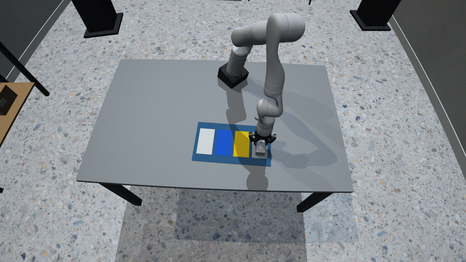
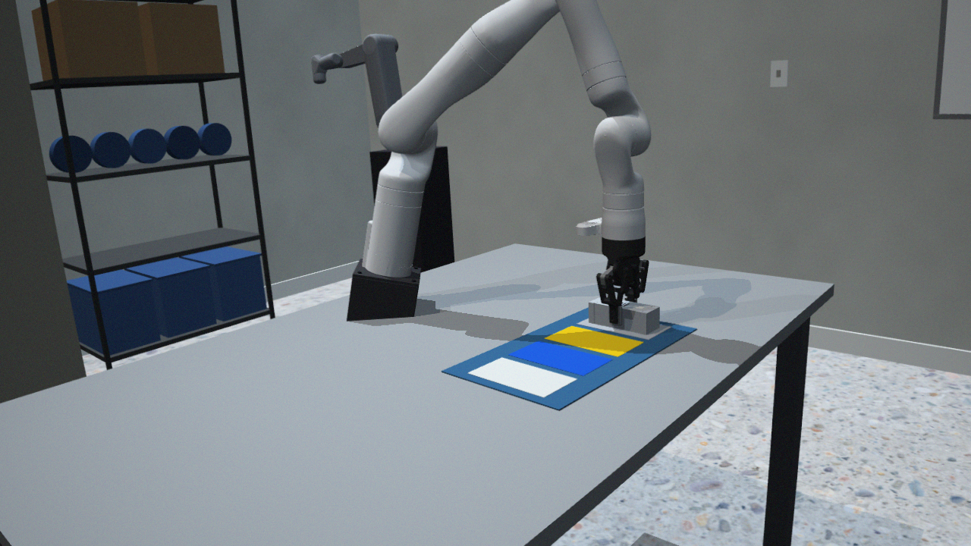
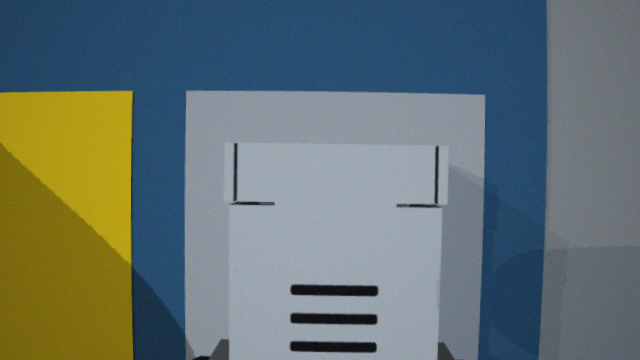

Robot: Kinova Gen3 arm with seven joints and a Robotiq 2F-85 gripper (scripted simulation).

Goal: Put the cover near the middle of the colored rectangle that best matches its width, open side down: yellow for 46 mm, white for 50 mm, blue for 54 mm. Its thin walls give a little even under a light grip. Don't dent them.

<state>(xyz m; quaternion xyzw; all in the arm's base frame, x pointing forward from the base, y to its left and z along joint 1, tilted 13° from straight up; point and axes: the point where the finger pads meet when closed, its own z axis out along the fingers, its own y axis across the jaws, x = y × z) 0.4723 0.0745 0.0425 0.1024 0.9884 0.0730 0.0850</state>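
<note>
The pale grey rectangle lies 20 mm below my hand. Round my hand: cover 10 mm below; dark blue mat 10 mm ahead, 150 mm to the right, 20 mm below; yellow rectangle 20 mm behind, 90 mm to the right, 20 mm below.
</note>
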